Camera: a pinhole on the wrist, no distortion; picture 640 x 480 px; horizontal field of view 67.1 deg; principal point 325.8 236.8 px. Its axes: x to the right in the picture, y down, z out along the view. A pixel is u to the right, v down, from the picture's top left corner.
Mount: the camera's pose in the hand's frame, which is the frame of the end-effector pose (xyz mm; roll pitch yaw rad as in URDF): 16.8 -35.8 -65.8 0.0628 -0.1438 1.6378
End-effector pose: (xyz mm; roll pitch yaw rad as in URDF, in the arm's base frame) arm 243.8 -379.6 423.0 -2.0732 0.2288 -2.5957
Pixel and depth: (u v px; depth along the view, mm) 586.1 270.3 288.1
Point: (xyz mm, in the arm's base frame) 364.4 -511.8 242.6
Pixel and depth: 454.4 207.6 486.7
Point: 417.9 -701.3 180.9
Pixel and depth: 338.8 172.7 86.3
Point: 229.3 -433.1 444.3
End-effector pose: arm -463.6 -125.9 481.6 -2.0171 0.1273 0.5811
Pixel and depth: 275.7 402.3 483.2
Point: -802.3 184.2 465.5
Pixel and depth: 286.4 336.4 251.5
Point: -588.7 38.3 490.1
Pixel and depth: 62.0 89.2 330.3
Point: -495.7 229.6 590.1
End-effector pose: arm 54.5 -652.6 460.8 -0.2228 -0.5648 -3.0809
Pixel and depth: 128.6 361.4 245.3
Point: 171.9 -512.6 618.3
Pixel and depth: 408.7 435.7 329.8
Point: 287.4 -664.6 642.6
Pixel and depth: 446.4 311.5 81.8
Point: 58.8 -629.2 486.1
